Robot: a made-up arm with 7 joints. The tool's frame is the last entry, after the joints.
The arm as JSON. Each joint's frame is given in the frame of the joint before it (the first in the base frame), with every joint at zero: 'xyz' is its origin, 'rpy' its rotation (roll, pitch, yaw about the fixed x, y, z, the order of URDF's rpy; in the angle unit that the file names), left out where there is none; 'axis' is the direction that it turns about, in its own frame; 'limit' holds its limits. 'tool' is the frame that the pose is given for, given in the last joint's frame.
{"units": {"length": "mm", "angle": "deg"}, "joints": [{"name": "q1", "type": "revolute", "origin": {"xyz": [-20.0, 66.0, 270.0], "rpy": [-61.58, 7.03, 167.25]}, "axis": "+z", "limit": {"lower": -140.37, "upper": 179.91}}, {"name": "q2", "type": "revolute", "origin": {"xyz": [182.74, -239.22, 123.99], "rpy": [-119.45, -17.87, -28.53]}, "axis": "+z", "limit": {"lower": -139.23, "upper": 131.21}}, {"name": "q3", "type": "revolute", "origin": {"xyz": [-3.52, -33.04, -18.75], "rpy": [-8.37, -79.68, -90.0]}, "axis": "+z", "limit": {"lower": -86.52, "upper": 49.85}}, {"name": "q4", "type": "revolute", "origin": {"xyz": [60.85, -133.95, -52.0], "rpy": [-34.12, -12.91, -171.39]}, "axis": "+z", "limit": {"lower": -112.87, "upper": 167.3}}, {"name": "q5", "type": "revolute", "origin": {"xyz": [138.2, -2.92, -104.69], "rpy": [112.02, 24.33, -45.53]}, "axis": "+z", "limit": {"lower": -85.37, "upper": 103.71}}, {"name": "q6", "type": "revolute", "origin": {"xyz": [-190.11, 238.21, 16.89], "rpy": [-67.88, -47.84, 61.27]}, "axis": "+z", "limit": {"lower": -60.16, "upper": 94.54}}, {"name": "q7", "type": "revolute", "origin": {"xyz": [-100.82, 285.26, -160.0], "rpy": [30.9, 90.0, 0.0]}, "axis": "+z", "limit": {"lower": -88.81, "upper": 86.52}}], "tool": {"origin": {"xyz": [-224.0, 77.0, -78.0], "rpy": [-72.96, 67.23, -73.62]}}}
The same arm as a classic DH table. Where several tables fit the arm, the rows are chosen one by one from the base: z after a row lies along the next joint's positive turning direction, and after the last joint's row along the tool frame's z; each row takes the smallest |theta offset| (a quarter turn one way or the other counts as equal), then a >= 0, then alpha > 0; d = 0 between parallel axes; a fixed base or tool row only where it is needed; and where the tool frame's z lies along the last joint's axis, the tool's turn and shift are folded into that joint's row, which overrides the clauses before.
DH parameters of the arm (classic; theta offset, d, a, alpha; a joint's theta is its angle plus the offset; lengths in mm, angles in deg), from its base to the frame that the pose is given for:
base (fixed): -16.54 300.9 -38 61.81
q1: -30.38 19.4 -291.7 117.91
q2: -28.82 -96.7 -1.4 79.79
q3: -61.62 -286.6 6.2 -36.2
q4: -77.22 103.7 81.7 109.98
q5: 52.04 -163.3 193.6 -75.36
q6: 9.09 83.3 193 90
q7: 0.6 -285.5 79.3 83.49
tool (fixed): -111.87 -224.6 0 0
Joint limits (deg, base to tool): -140.37..179.91 -139.23..131.21 -86.52..49.85 -112.87..167.3 -85.37..103.71 -60.16..94.54 -88.81..86.52

